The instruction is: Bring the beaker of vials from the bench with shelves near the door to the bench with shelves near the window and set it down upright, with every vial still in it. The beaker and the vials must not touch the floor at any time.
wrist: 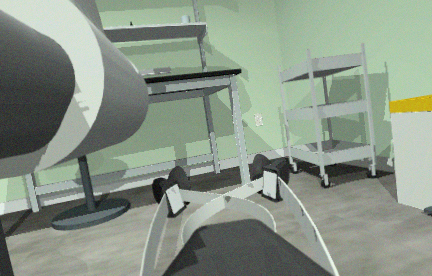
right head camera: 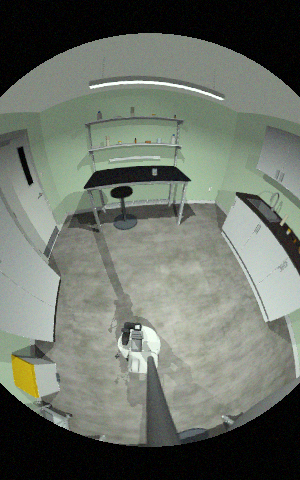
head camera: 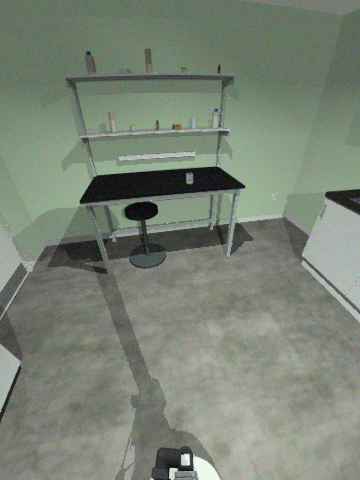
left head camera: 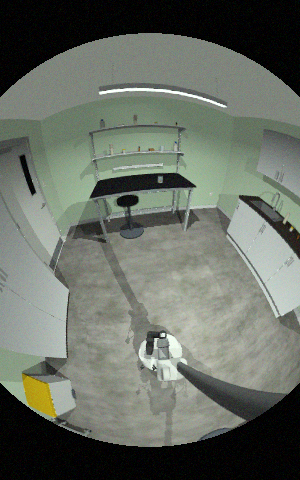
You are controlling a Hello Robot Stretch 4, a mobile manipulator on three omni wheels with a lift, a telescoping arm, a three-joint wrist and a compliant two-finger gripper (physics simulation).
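Observation:
A small pale beaker (head camera: 189,178) (left head camera: 160,179) (right head camera: 154,172) stands upright on the black top of the bench with shelves near the door (head camera: 130,186) (left head camera: 117,187) (right head camera: 112,177), right of its middle. The vials in it are too small to tell apart. The other bench with shelves (wrist: 192,76), beside a cart, shows in part in the wrist view. My gripper (wrist: 220,175) is open and empty in the wrist view, with floor and that bench's legs beyond its fingertips. It is well away from the beaker, across the floor.
A black stool (head camera: 141,211) stands at the door bench's front. Another stool's base (wrist: 91,214) shows under the other bench. A sink counter (head camera: 345,199) is at the right, a tall cabinet (left head camera: 35,310) at the left. A three-tier cart (wrist: 327,110) and a yellow-topped bin (wrist: 412,150) stand beyond.

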